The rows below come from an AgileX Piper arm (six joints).
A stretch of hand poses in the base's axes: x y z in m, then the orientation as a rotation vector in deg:
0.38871, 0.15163, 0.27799, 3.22, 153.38, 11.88
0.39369, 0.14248, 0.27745, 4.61, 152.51, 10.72
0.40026, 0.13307, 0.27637, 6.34, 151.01, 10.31
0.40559, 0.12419, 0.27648, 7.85, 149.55, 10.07
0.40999, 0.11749, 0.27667, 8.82, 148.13, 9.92
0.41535, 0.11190, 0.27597, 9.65, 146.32, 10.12
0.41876, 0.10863, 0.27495, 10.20, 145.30, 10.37
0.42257, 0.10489, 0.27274, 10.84, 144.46, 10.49
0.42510, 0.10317, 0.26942, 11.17, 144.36, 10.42
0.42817, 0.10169, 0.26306, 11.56, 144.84, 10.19
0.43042, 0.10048, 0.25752, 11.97, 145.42, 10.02
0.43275, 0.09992, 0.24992, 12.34, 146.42, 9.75
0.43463, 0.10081, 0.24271, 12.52, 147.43, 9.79
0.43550, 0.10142, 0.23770, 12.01, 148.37, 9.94
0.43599, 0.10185, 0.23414, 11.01, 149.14, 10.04
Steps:
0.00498, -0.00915, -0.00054, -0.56, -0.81, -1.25
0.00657, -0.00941, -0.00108, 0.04, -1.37, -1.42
0.00533, -0.00888, 0.00011, 0.13, -1.33, -1.24
0.00440, -0.00670, 0.00019, 0.09, -1.32, -0.85
0.00536, -0.00559, -0.00070, 0.32, -1.71, -0.72
0.00341, -0.00327, -0.00102, 0.30, -0.95, -0.44
0.00381, -0.00374, -0.00221, 0.23, -0.76, -0.52
0.00253, -0.00172, -0.00332, 0.02, -0.06, -0.26
0.00307, -0.00148, -0.00636, -0.07, 0.52, -0.28
0.00225, -0.00121, -0.00554, -0.02, 0.62, -0.26
0.00233, -0.00056, -0.00760, -0.10, 1.03, -0.21
0.00188, 0.00089, -0.00721, 0.09, 1.02, -0.01
0.00087, 0.00061, -0.00501, 0.02, 0.87, 0.50
0.00049, 0.00043, -0.00356, -0.12, 0.65, 0.81

